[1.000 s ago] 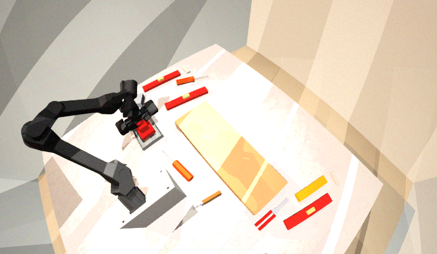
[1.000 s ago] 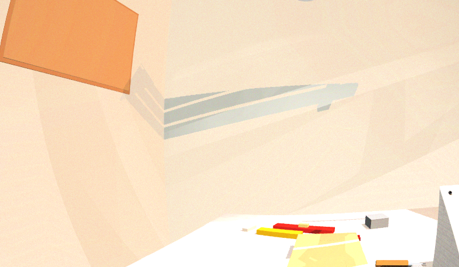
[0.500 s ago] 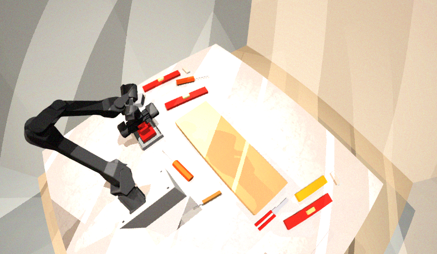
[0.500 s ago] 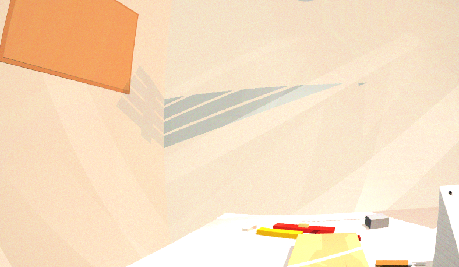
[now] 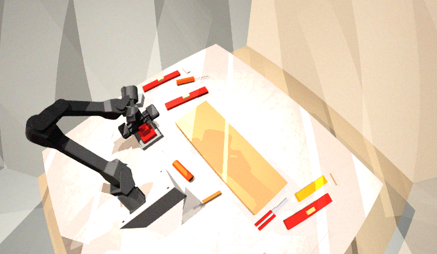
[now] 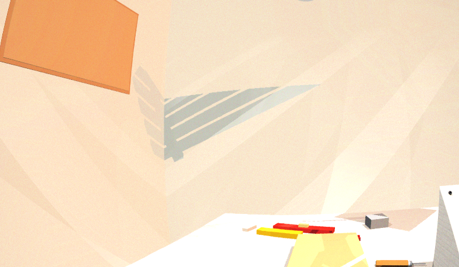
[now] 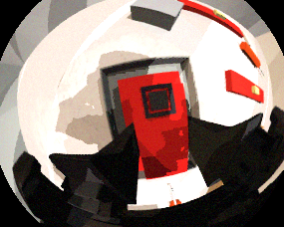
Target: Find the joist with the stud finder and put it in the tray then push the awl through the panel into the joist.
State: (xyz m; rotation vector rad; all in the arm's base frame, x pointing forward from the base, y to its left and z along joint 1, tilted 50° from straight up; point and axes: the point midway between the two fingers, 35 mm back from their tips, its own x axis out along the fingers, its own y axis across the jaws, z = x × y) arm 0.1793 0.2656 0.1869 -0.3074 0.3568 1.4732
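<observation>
Right now the red stud finder is 2 cm above my gripper tip and 1 cm to the left of it. From my gripper tip the other things lie so: yellow block (72 cm to the right, 34 cm ahead, 2 cm below); then awl (44 cm to the right, 2 cm below).
</observation>
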